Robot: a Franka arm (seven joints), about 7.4 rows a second.
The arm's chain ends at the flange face. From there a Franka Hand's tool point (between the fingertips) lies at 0.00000 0.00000 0.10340 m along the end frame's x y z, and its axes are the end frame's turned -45 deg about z.
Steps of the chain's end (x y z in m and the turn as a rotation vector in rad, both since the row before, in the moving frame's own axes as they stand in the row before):
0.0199 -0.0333 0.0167 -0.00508 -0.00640 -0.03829
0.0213 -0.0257 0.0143 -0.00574 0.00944 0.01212
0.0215 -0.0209 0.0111 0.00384 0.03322 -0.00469
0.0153 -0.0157 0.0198 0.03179 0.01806 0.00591
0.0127 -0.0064 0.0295 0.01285 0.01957 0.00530
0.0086 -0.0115 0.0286 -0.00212 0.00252 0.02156
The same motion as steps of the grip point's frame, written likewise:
0.0368 -0.0096 0.0167 0.00093 -0.00812 -0.03829
0.0335 -0.0020 0.0143 -0.01073 0.00262 0.01212
0.0327 0.0026 0.0110 -0.02077 0.02621 -0.00469
0.0256 -0.0013 0.0197 0.00971 0.03525 0.00591
0.0159 0.0050 0.0295 -0.00475 0.02292 0.00530
0.0142 -0.0017 0.0286 -0.00328 0.00028 0.02156

